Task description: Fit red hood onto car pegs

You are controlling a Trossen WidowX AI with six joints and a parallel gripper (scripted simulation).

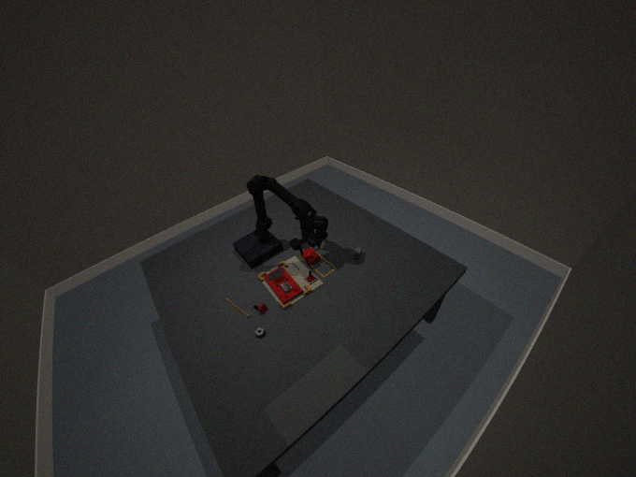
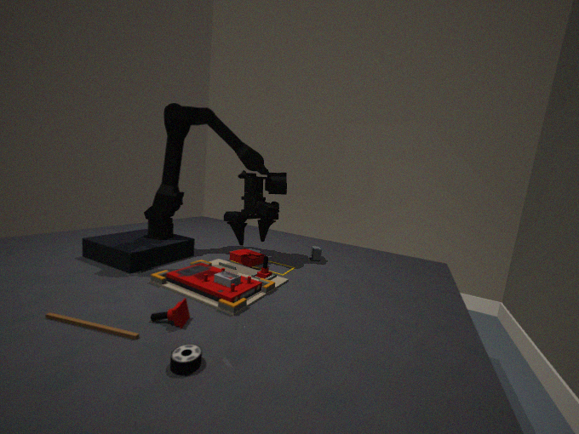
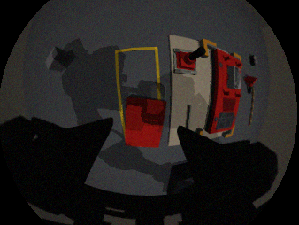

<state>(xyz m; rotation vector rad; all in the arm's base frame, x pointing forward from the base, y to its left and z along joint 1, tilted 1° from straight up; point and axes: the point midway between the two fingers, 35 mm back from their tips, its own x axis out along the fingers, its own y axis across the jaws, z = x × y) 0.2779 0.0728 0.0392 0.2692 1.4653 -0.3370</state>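
The red hood lies 2 cm behind my gripper tip, 1 cm to the left of it and 5 cm below it. Also, from my gripper tip: wheel 10 cm ahead, 45 cm to the right, 5 cm below; then grey engine block 4 cm ahead, 22 cm to the right, 4 cm below; then wooden stick 9 cm behind, 44 cm to the right, 6 cm below.
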